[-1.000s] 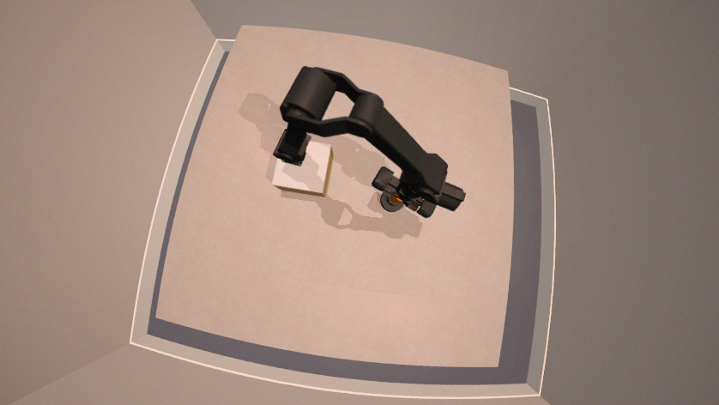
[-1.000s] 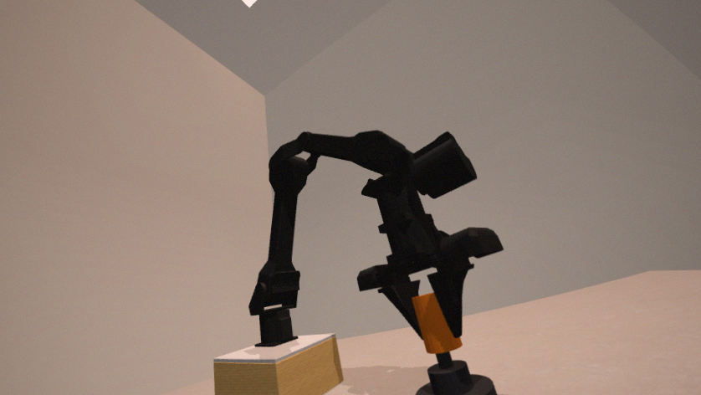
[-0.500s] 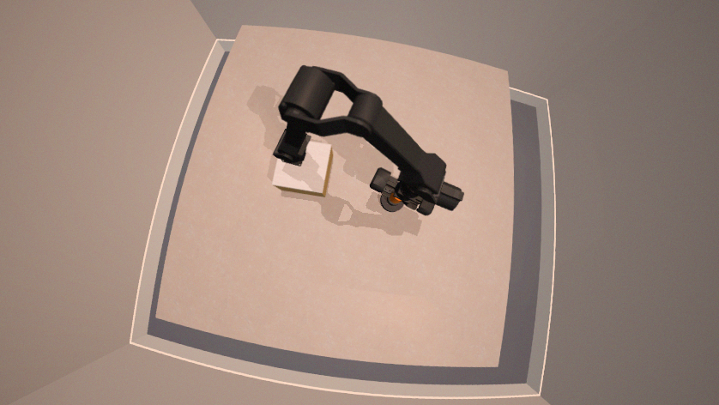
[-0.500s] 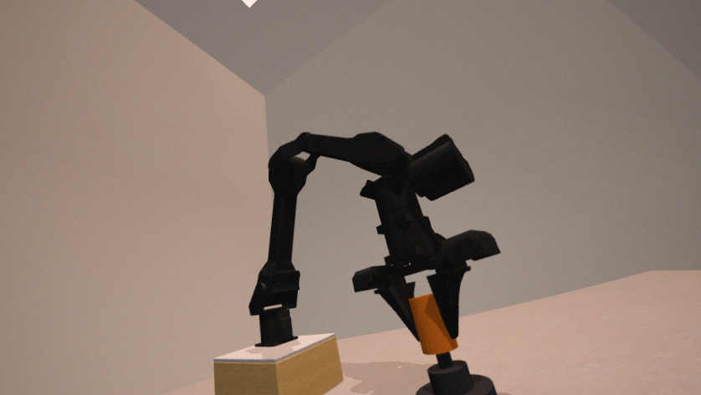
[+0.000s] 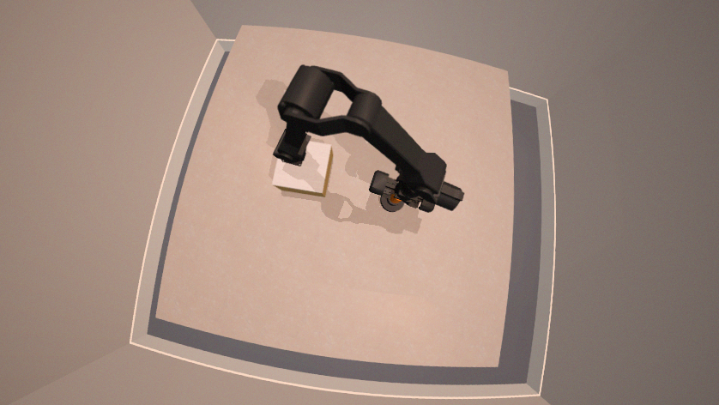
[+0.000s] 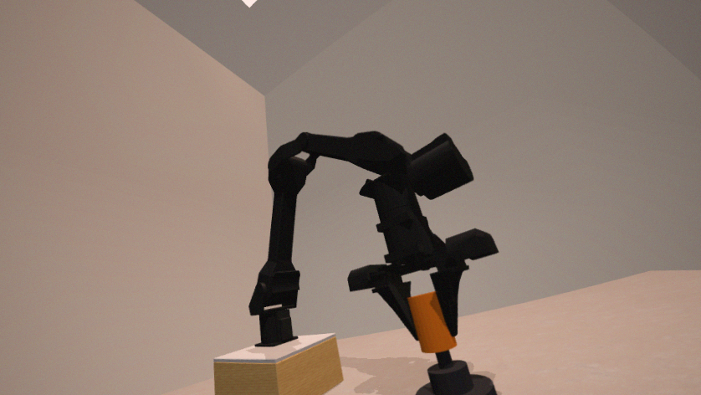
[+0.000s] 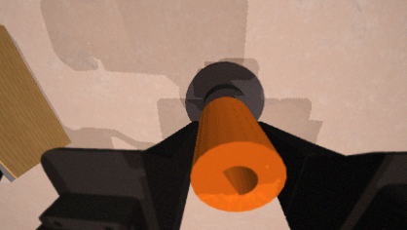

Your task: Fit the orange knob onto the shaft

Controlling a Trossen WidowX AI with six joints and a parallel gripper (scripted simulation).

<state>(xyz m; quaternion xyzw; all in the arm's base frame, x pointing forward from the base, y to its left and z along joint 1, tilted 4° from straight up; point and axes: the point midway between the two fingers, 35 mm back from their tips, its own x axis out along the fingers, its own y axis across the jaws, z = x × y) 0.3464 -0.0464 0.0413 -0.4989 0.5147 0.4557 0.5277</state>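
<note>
The orange knob is 20 mm above my gripper tip. Round my gripper tip: round dark pedestal 40 mm below.
</note>
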